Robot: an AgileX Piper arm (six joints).
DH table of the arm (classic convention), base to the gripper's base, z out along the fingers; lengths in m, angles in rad. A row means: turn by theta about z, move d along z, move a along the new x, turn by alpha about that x. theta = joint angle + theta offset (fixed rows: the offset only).
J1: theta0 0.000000  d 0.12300  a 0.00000  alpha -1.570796
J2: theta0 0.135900  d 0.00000  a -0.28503  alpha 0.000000
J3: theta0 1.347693  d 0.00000  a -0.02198  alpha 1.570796
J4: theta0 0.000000  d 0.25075  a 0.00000  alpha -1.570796
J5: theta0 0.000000  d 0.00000  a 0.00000  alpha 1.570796
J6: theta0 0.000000  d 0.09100  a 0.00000  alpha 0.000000
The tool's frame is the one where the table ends.
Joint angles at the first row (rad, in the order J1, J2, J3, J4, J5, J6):
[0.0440 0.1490 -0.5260 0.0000 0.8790 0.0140]
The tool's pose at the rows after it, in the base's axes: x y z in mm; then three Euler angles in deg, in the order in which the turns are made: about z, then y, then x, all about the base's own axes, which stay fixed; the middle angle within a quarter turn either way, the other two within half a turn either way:
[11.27, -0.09, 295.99, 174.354, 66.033, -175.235]
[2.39, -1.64, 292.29, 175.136, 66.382, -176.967]
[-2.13, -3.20, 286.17, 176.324, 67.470, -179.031]
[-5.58, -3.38, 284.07, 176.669, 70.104, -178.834]
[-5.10, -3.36, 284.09, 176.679, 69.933, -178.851]
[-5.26, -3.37, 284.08, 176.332, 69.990, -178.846]
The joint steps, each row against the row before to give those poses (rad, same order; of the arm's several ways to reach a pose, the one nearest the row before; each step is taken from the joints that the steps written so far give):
[-0.0001 -0.0560 -0.0070 -0.0079 0.0650 -0.0141]
[0.0001 -0.0460 0.0030 -0.0151 0.0380 -0.0059]
[-0.0001 -0.0420 0.0210 -0.0179 0.0030 -0.0031]
[0.0001 -0.0370 0.0140 -0.0011 -0.0230 0.0091]
[0.0000 0.0030 0.0000 0.0000 0.0000 0.0000]
[0.0000 -0.0010 0.0000 0.0000 0.0000 -0.0060]

